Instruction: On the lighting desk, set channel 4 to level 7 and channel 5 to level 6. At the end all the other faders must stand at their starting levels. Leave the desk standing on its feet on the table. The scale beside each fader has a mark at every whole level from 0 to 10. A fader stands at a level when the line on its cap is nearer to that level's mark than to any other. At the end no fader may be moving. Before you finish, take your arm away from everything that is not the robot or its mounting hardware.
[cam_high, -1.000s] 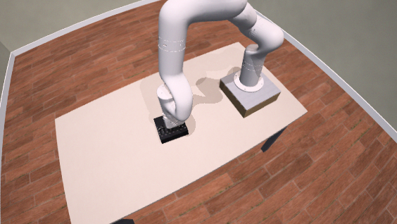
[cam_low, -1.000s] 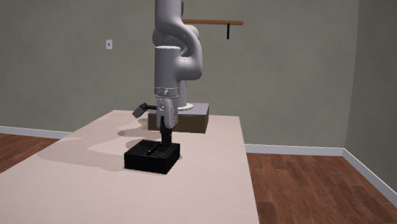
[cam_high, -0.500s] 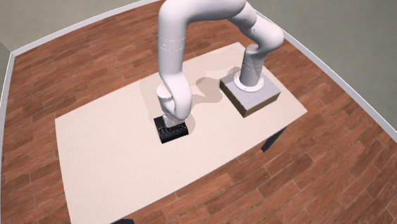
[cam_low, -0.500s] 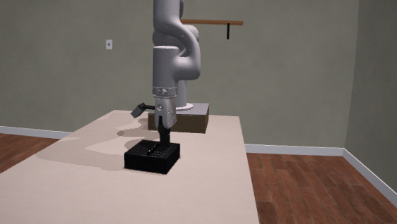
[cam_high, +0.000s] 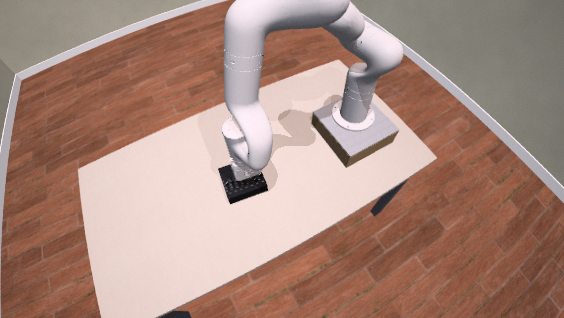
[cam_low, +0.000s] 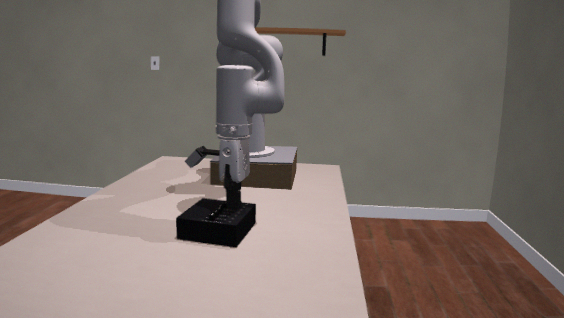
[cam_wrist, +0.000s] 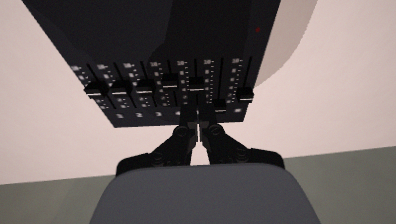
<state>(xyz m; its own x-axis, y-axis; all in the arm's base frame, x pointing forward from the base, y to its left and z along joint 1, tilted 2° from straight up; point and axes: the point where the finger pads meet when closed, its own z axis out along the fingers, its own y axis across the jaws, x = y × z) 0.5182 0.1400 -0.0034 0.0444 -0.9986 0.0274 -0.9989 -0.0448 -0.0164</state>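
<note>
Now: the channel 5 cap 20 mm to the right of my hand and 10 mm below it. Round my hand: channel 6 cap: 20 mm behind, 10 mm below; then channel 4 cap: 20 mm ahead, 20 mm to the right, 10 mm below.
</note>
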